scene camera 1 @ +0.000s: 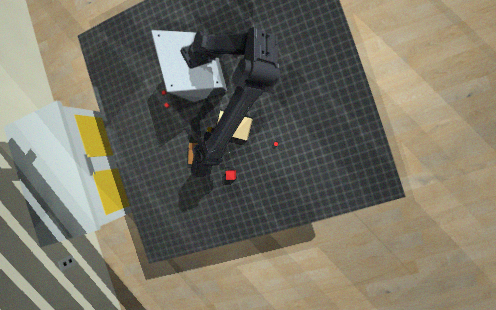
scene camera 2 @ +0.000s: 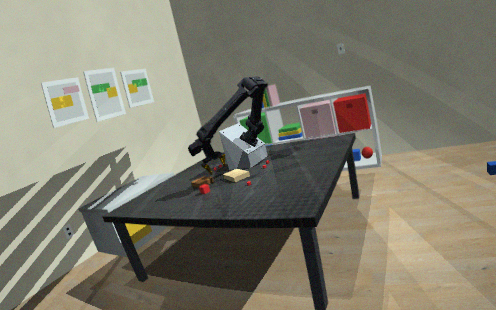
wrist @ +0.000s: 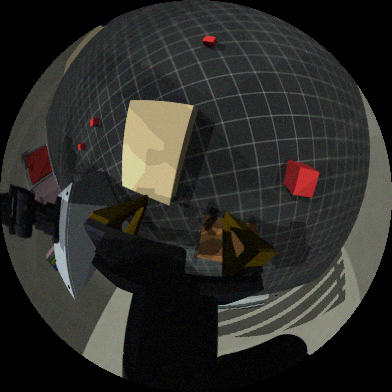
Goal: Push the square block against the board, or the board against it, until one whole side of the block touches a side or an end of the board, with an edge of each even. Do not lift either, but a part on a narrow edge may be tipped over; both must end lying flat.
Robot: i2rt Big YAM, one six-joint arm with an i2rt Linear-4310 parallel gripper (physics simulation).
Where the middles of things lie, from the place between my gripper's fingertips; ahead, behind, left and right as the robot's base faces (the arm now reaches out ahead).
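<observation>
Counting from my hand, the red cube (wrist: 300, 178) is 16 cm ahead, 3 cm to the right and 5 cm below. The brown square block (wrist: 210, 244) sits 13 cm to the right of my hand and 6 cm below it, while the pale tan board (wrist: 156, 134) is 4 cm behind my hand, 8 cm to the left of it and 6 cm below it.
</observation>
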